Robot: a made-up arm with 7 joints. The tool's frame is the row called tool.
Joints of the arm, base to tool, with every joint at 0 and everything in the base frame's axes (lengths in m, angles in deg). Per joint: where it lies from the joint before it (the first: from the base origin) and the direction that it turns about. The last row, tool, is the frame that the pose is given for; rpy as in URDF.
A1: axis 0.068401 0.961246 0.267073 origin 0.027 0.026 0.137
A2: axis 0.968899 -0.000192 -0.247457 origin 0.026 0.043 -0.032
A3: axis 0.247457 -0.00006 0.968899 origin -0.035 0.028 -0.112
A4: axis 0.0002 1 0.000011 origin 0.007 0.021 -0.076
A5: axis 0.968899 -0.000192 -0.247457 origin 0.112 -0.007 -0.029
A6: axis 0.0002 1 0.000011 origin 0.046 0.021 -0.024
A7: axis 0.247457 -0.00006 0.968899 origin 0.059 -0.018 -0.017
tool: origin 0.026 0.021 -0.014 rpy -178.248 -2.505 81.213
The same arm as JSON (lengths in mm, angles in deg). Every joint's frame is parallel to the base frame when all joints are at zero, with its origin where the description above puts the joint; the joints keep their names.
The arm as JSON. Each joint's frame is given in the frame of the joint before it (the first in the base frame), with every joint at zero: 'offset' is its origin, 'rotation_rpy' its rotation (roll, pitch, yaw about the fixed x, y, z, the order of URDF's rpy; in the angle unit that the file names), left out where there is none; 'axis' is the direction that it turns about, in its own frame. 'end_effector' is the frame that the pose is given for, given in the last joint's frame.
{"length_unit": "mm", "angle_unit": "deg", "chain": [{"id": "A1", "offset": [27.0, 26.0, 137.0], "axis": [0.068403, 0.961235, 0.26711]}, {"id": "A2", "offset": [26.0, 43.0, -32.0], "axis": [0.968889, -0.0002, -0.247497]}, {"id": "A3", "offset": [-35.0, 28.0, -112.0], "axis": [0.247497, -0.0001, 0.968889]}, {"id": "A4", "offset": [7.0, 21.0, -76.0], "axis": [0.0002, 1.0, 0.0]}, {"id": "A5", "offset": [112.0, -7.0, -29.0], "axis": [0.968889, -0.0002, -0.247497]}, {"id": "A6", "offset": [46.0, 21.0, -24.0], "axis": [0.0002, 1.0, 0.0]}, {"id": "A7", "offset": [59.0, -18.0, -17.0], "axis": [0.247497, -0.0001, 0.968889]}], "end_effector": {"offset": [26.0, 21.0, -14.0], "rotation_rpy": [-178.25, -2.5, 81.21]}}
